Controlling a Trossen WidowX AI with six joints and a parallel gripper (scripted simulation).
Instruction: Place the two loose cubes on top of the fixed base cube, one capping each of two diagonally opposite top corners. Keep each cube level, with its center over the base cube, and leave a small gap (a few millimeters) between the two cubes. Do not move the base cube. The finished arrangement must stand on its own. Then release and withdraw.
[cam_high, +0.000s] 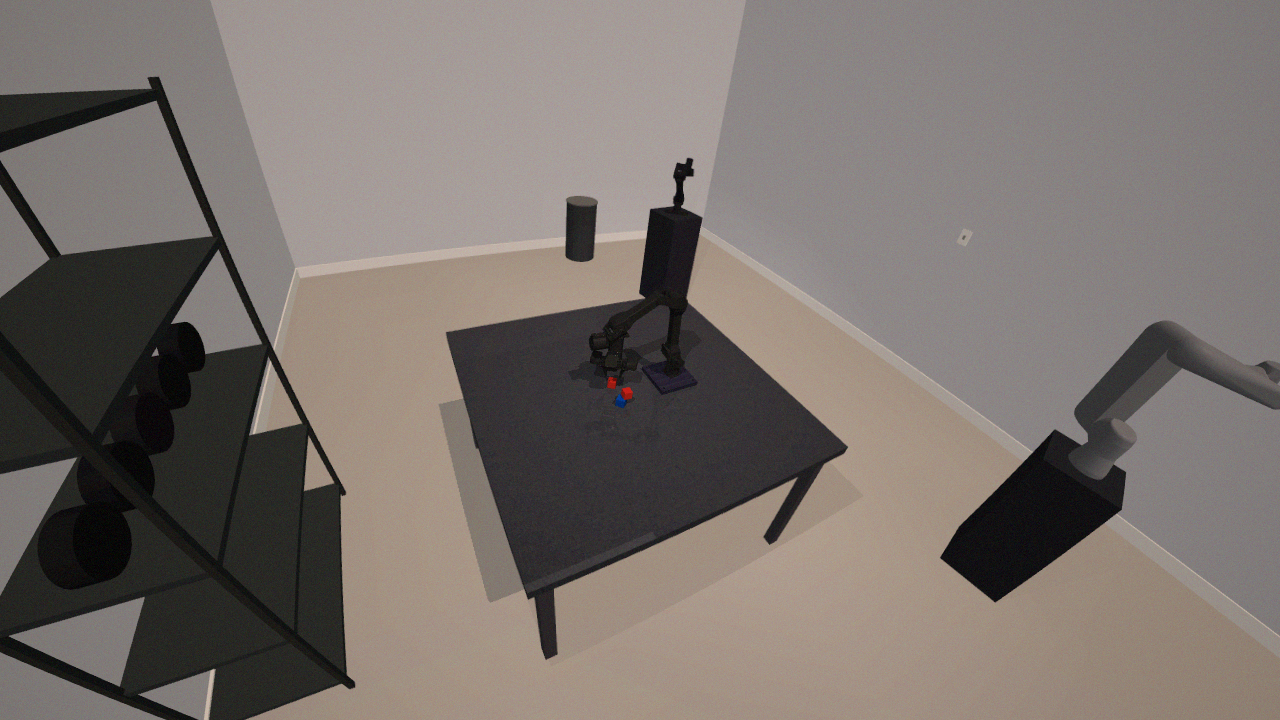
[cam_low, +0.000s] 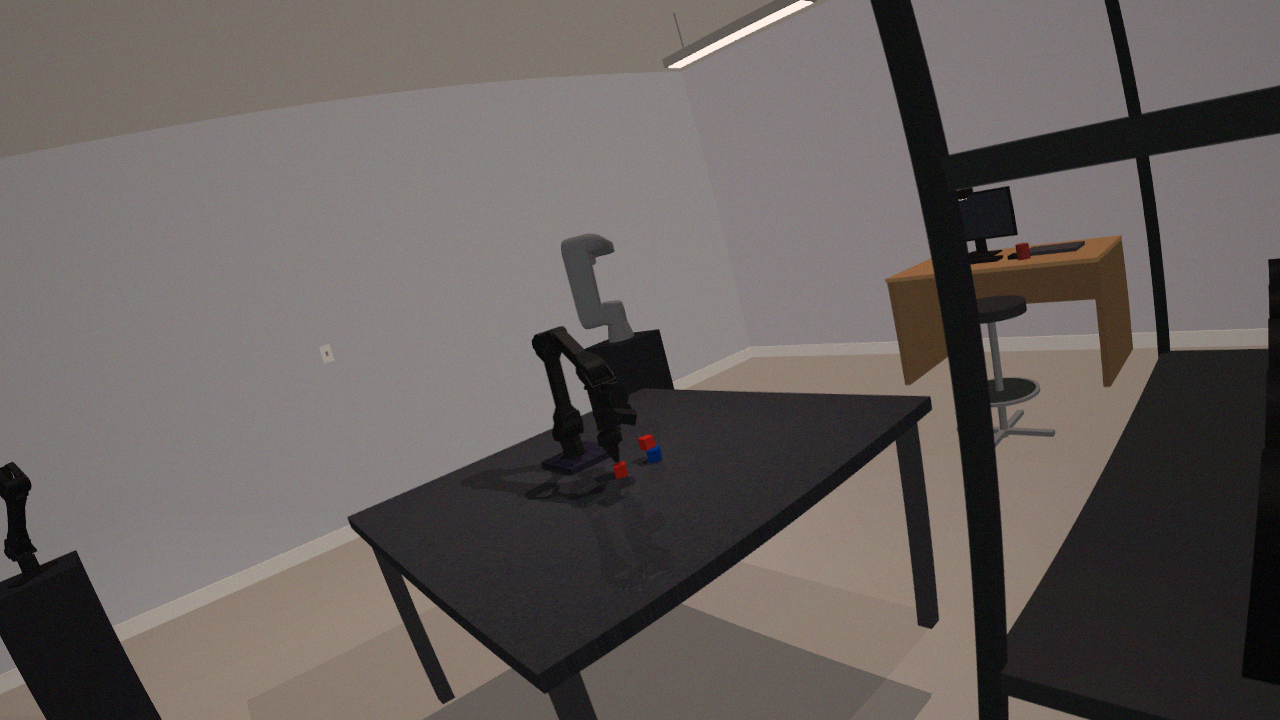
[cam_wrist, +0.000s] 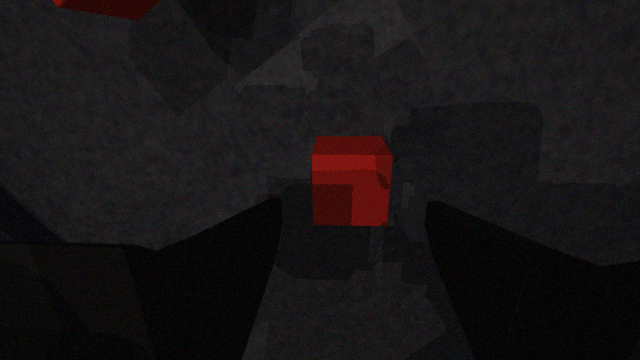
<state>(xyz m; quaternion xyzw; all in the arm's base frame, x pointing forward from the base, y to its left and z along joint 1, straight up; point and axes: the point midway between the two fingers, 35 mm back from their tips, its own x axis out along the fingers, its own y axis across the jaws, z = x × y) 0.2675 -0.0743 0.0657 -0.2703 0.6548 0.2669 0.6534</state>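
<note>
My gripper tip is now 3 cm short of the blue cube, 11 cm to the right of it and 3 cm above it.
</note>
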